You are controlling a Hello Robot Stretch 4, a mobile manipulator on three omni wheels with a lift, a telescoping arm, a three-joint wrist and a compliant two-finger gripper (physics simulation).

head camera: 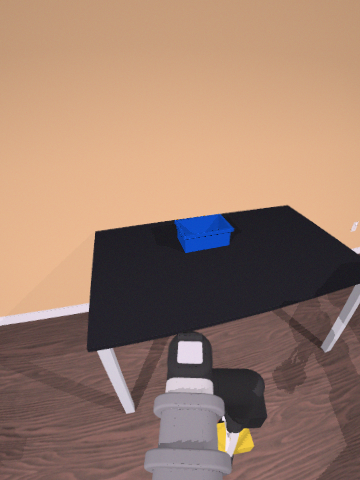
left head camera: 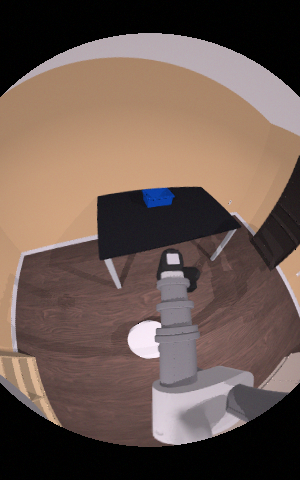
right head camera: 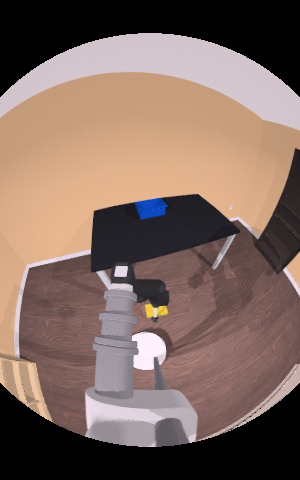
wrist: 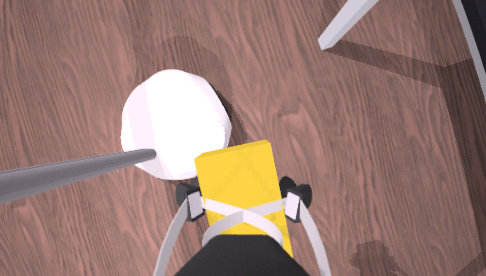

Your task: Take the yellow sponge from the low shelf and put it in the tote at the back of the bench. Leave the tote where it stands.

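Seen in the pictures: gripper, fingertip midpoint: (head camera: 224,442) (wrist: 243,190); robot's base at its link origin: (left head camera: 147,338) (right head camera: 145,349) (wrist: 183,126).
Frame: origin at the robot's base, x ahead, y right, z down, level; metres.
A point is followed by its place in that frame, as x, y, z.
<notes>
The yellow sponge (head camera: 245,442) {0.252, 0.130, -0.884} (right head camera: 161,312) {0.245, 0.120, -0.884} (wrist: 237,175) {0.261, 0.064, -0.886} is between the two fingertips of my gripper (wrist: 243,190) {0.265, 0.088, -0.836}, which is shut on it and holds it above the floor in front of the bench. In the left head camera view the sponge does not show. The blue tote (head camera: 207,242) {1.239, 0.089, -0.781} (left head camera: 159,199) {1.239, 0.084, -0.813} (right head camera: 152,210) {1.239, 0.089, -0.811} stands upright at the back of the black bench (head camera: 150,290) {0.893, -0.192, -0.734} (left head camera: 130,225) {0.917, -0.185, -0.734} (right head camera: 120,240) {0.886, -0.197, -0.734}. The arm and wrist hide part of the gripper in the head camera view. The low shelf cannot be told for certain.
The bench has pale legs (head camera: 117,382) {0.606, -0.349, -0.382} (wrist: 345,25) {0.619, -0.328, -0.242}. My round white base (left head camera: 145,340) {-0.011, -0.031, -0.187} (right head camera: 150,351) {-0.006, 0.058, -0.187} (wrist: 175,120) {0.017, -0.018, -0.187} is on the wooden floor. A dark tall bookcase (left head camera: 280,235) {1.144, 2.526, -0.524} (right head camera: 282,240) {1.147, 2.526, -0.411} stands at the right. A light wooden shelf unit (left head camera: 17,367) (right head camera: 20,375) is at the lower left.
</notes>
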